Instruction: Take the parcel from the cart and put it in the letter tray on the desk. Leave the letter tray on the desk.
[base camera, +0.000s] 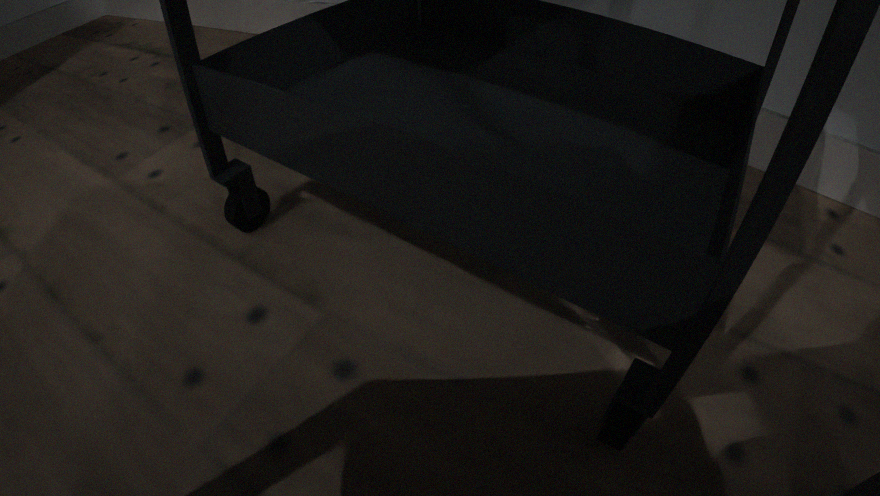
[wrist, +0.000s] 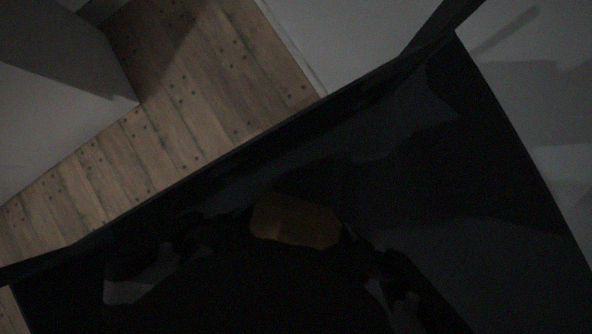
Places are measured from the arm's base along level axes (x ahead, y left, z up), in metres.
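Pixels of known places: gripper, fingertip midpoint: (wrist: 294, 223).
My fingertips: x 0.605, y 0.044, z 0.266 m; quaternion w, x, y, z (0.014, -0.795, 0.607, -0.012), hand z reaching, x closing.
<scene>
Behind a point stands the place of what it marks.
The parcel (wrist: 287, 222) @[x 0.620, y 0.053, z 0.316 m], a dim orange-brown box, shows in the wrist view inside the dark upper tray of the cart (wrist: 500, 175) @[x 0.706, y -0.059, z 0.317 m] (base camera: 462, 178) @[x 0.330, y -0.018, z -0.212 m]. My gripper (wrist: 294, 223) @[x 0.605, y 0.044, z 0.266 m] is open, with one finger on the left and the other on the right of the parcel. The picture is too dark to tell whether the fingers touch it or how far above the tray floor they are. The lower edge of the parcel is partly hidden in darkness. The base camera view shows the cart's lower shelf, legs and a caster. The letter tray and the desk do not show in either view.
The cart's raised rim (wrist: 200, 169) @[x 0.632, y 0.112, z 0.334 m] runs diagonally across the wrist view, with a dark upright (wrist: 440, 25) @[x 0.757, y 0.023, z 0.338 m] at its upper right corner. A pale wall (wrist: 350, 40) @[x 1.008, y 0.090, z 0.016 m] stands close behind the cart. The wooden floor (base camera: 154, 277) @[x 0.428, y 0.297, z -0.396 m] (wrist: 175, 110) @[x 0.654, y 0.843, z -0.396 m] extends beside it. A caster (base camera: 247, 203) @[x 0.495, y 0.191, z -0.355 m] stands at the left.
</scene>
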